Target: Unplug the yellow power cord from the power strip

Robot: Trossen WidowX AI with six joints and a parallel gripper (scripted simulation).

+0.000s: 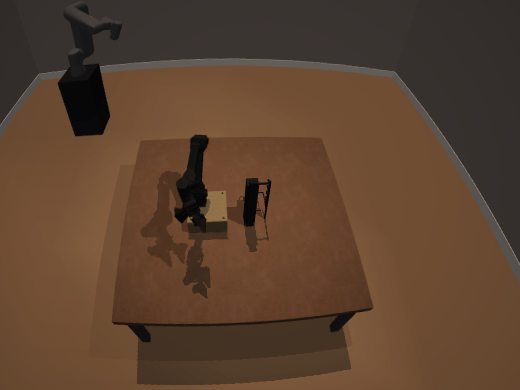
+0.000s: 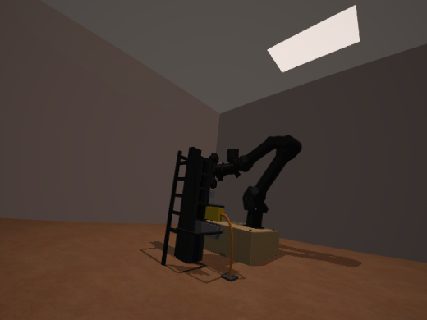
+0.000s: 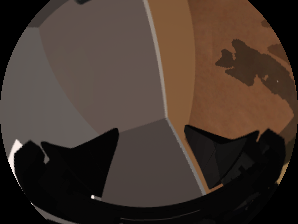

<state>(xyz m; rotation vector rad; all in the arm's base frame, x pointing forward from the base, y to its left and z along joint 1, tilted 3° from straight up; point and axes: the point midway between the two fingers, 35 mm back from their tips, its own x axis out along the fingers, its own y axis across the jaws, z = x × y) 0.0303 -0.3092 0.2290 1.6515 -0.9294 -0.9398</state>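
Right now the yellow plug is 350 mm to the left of my gripper tip, 230 mm ahead of it and 180 mm below it. Round my gripper tip: foot 430 mm to the left, 320 mm below, 230 mm ahead.
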